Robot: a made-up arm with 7 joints. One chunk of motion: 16 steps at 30 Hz.
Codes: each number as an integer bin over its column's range. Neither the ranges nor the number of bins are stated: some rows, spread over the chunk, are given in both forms.
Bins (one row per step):
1: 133 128 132 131 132 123 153
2: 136 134 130 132 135 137 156
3: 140 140 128 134 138 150 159
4: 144 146 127 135 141 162 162
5: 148 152 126 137 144 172 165
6: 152 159 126 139 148 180 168
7: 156 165 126 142 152 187 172
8: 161 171 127 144 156 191 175
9: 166 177 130 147 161 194 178
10: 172 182 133 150 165 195 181
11: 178 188 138 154 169 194 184
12: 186 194 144 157 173 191 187
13: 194 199 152 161 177 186 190
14: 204 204 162 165 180 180 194
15: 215 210 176 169 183 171 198
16: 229 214 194 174 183 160 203
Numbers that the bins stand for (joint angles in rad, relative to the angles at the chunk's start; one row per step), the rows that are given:
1: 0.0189 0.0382 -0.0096 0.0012 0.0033 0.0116 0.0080
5: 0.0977 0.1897 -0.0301 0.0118 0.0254 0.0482 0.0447
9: 0.1923 0.3475 -0.0165 0.0294 0.0567 0.0645 0.0845
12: 0.2974 0.4549 0.0313 0.0471 0.0789 0.0623 0.1120
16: 0.5234 0.5811 0.2019 0.0771 0.0973 0.0392 0.1609
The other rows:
2: 0.0347 0.0760 -0.0165 0.0029 0.0088 0.0221 0.0172
3: 0.0557 0.1139 -0.0233 0.0065 0.0144 0.0318 0.0264
4: 0.0767 0.1518 -0.0267 0.0082 0.0199 0.0407 0.0355
6: 0.1187 0.2339 -0.0301 0.0153 0.0328 0.0541 0.0539
7: 0.1398 0.2718 -0.0301 0.0206 0.0402 0.0593 0.0661
8: 0.1660 0.3096 -0.0267 0.0241 0.0475 0.0623 0.0753
10: 0.2238 0.3791 -0.0062 0.0347 0.0641 0.0653 0.0936
11: 0.2554 0.4170 0.0108 0.0418 0.0715 0.0645 0.1028
13: 0.3395 0.4864 0.0586 0.0541 0.0862 0.0586 0.1212
14: 0.3920 0.5180 0.0927 0.0612 0.0918 0.0541 0.1334
15: 0.4498 0.5559 0.1405 0.0682 0.0973 0.0474 0.1456

